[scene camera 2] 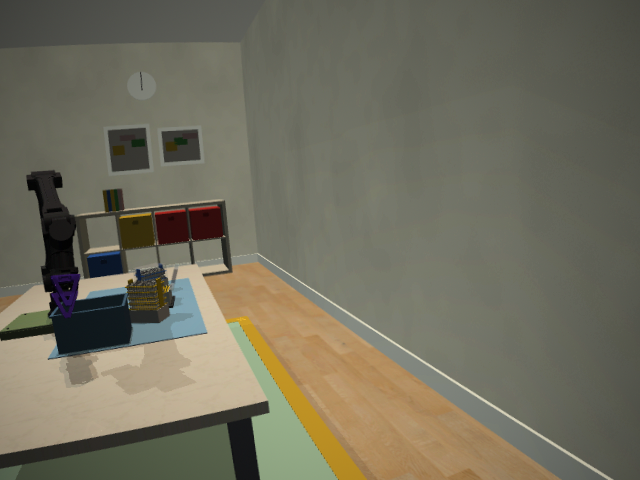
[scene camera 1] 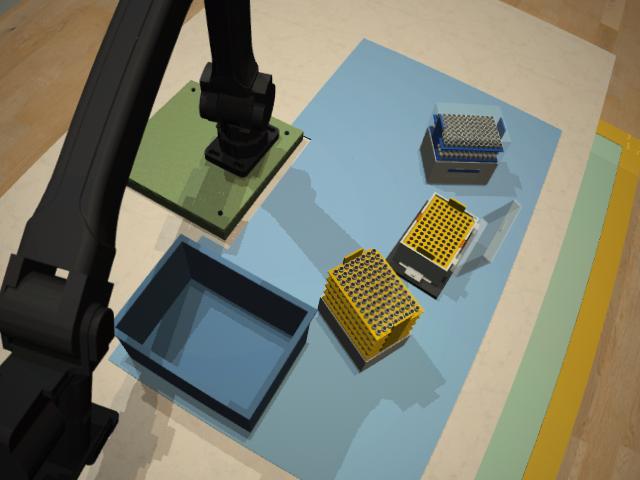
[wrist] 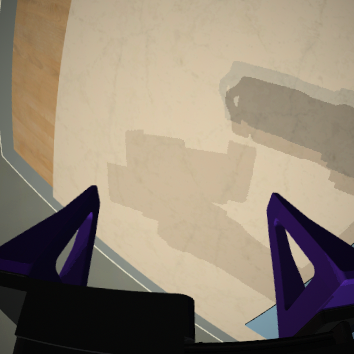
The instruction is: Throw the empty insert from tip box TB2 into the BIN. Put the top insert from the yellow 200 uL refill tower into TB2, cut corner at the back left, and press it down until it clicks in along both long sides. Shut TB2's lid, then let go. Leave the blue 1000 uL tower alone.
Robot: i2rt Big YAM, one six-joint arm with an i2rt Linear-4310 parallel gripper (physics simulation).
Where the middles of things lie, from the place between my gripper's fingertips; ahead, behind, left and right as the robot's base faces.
My gripper is now 41 cm to the right of the yellow insert full of tips [scene camera 1: 381, 300], 17 cm short of it and 6 cm above it. The rest, counted from my hand: dark blue bin [scene camera 1: 227, 338] 27 cm to the left, 11 cm below, 1 cm ahead; clear lid [scene camera 1: 486, 238] 59 cm to the left, 28 cm ahead, 7 cm below.
